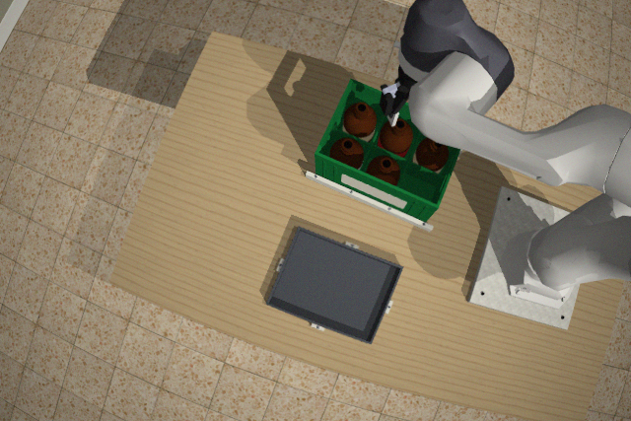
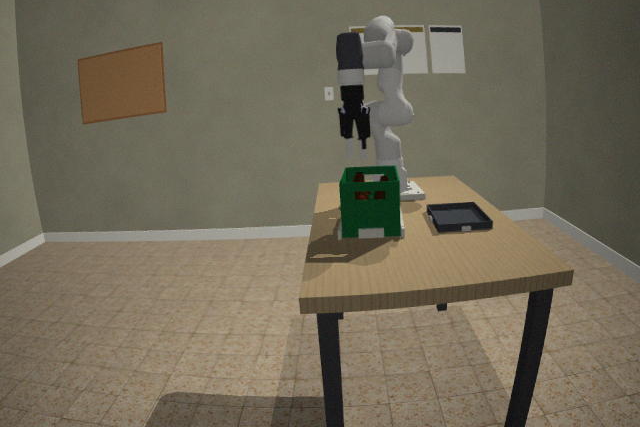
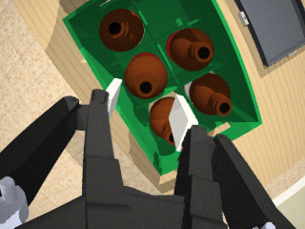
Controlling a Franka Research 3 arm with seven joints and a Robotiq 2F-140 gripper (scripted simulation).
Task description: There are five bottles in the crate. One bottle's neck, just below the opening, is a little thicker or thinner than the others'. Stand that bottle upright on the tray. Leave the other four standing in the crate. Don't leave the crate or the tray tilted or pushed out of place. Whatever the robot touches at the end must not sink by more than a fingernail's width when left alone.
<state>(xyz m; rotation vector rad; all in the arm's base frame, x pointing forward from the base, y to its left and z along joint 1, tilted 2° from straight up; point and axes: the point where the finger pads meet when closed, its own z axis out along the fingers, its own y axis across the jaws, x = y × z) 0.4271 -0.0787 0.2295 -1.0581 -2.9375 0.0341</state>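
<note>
Now: the green crate 40 mm to the left of my hand and 170 mm below it. The rest, counted from my hand: glass bottle: 10 mm behind, 90 mm to the left, 170 mm below; dark grey tray: 40 mm behind, 350 mm to the left, 250 mm below.
</note>
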